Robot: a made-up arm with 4 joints.
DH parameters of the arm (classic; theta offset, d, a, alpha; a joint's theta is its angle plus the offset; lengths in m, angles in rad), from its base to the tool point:
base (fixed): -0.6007 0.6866 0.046 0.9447
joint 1: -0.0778 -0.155 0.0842 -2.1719
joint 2: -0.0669 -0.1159 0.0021 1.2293
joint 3: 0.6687 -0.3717 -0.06 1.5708
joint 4: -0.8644 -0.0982 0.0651 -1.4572
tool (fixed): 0.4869 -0.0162 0 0
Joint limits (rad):
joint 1: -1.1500..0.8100
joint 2: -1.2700..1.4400
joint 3: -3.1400..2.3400
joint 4: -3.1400..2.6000
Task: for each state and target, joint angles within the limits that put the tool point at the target. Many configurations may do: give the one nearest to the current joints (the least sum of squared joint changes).
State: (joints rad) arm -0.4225 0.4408 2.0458 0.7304
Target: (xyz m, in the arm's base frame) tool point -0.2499 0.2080 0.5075
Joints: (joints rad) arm -0.6329 0.8538 1.6028 1.2806
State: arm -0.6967 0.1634 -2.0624 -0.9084
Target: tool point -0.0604 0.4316 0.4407
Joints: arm -1.0598 0.6672 -1.7472 -1.3582
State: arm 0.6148 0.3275 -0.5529 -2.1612
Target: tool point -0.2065 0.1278 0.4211
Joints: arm 0.1107 0.9696 -0.4024 -2.0851
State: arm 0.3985 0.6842 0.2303 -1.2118
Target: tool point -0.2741 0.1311 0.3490
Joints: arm -0.1950 0.7379 0.5448 -1.0878
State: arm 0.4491 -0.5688 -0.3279 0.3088
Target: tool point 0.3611 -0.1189 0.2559
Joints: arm 0.1548 -0.5802 -0.2968 1.0083
